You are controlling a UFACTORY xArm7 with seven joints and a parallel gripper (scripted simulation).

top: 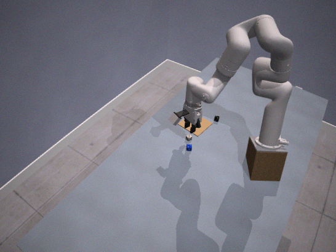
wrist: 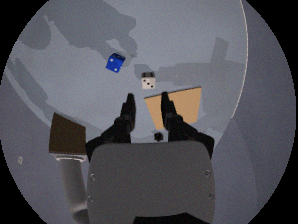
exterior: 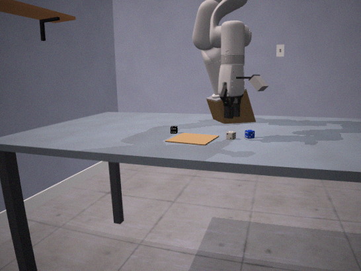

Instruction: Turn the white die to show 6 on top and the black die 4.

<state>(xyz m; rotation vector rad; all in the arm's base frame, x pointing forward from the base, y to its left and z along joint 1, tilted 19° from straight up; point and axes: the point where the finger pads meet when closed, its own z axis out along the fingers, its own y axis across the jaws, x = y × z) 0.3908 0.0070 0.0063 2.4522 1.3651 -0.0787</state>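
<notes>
The white die lies 8 cm below my hand. Also, from my hand: blue die (2 cm behind, 6 cm to the left, 8 cm below); then black die (10 cm behind, 21 cm to the right, 8 cm below); then mat (13 cm to the right, 9 cm below).
</notes>
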